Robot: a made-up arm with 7 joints.
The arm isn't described. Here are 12 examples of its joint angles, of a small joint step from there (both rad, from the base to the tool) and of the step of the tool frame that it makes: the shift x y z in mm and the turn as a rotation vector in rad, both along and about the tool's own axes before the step.
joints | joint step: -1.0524 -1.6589 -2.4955 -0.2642 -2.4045 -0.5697 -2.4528 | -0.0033 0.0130 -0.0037 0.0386 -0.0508 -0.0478 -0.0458
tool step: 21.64 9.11 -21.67 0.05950 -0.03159 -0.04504
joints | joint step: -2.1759 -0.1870 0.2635 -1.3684 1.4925 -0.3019 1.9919 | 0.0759 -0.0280 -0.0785 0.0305 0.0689 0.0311 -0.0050
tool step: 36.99 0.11 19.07 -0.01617 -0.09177 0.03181
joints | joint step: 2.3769 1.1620 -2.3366 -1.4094 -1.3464 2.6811 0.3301 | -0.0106 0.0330 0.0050 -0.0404 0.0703 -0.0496 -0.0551
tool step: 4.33 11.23 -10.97 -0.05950 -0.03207 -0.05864
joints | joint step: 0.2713 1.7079 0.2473 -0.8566 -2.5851 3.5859 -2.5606 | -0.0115 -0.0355 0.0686 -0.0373 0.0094 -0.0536 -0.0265
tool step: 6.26 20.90 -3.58 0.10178 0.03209 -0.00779
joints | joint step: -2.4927 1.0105 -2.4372 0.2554 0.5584 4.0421 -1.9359 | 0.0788 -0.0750 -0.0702 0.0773 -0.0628 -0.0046 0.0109
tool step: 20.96 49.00 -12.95 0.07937 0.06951 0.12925
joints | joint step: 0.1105 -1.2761 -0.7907 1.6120 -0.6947 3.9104 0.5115 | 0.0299 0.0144 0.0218 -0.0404 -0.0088 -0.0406 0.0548
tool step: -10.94 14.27 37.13 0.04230 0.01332 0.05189
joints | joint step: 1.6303 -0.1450 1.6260 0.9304 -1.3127 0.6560 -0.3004 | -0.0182 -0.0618 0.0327 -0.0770 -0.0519 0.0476 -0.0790
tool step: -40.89 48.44 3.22 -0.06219 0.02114 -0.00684
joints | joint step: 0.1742 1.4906 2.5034 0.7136 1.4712 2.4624 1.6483 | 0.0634 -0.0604 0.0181 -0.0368 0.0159 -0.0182 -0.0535
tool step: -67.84 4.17 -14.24 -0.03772 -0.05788 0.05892
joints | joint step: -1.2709 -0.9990 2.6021 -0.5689 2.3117 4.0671 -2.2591 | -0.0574 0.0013 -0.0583 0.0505 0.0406 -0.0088 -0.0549
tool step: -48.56 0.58 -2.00 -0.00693 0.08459 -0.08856
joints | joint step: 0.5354 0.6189 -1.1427 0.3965 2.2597 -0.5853 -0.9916 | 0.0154 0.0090 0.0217 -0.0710 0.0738 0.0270 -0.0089
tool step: 43.16 -5.81 25.42 0.05087 0.04548 -0.10988
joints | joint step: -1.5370 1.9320 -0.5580 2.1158 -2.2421 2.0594 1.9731 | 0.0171 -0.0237 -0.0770 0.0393 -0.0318 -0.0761 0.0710
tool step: -28.55 36.78 23.32 -0.11360 -0.03719 0.12443
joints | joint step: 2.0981 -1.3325 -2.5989 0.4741 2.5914 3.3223 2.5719 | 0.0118 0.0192 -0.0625 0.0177 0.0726 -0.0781 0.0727
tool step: 3.78 16.44 28.23 0.01184 0.04293 0.09324
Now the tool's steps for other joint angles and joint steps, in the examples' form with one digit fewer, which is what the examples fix.
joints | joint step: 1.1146 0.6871 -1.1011 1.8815 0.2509 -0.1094 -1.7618 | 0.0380 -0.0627 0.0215 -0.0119 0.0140 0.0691 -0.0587
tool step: 26.1 25.4 17.5 -0.0129 -0.0501 -0.0803
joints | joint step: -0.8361 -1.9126 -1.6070 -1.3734 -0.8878 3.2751 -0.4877 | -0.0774 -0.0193 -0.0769 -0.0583 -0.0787 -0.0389 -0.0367
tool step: 23.5 -9.2 34.5 0.0521 0.0247 0.0126
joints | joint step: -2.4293 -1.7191 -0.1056 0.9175 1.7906 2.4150 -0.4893 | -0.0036 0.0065 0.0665 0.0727 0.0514 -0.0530 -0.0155
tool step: -25.8 26.1 -21.4 -0.0646 -0.1347 -0.0079
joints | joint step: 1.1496 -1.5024 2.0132 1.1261 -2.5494 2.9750 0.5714 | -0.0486 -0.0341 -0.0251 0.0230 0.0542 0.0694 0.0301
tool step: 9.3 -6.6 -39.3 -0.0299 0.0480 0.0405
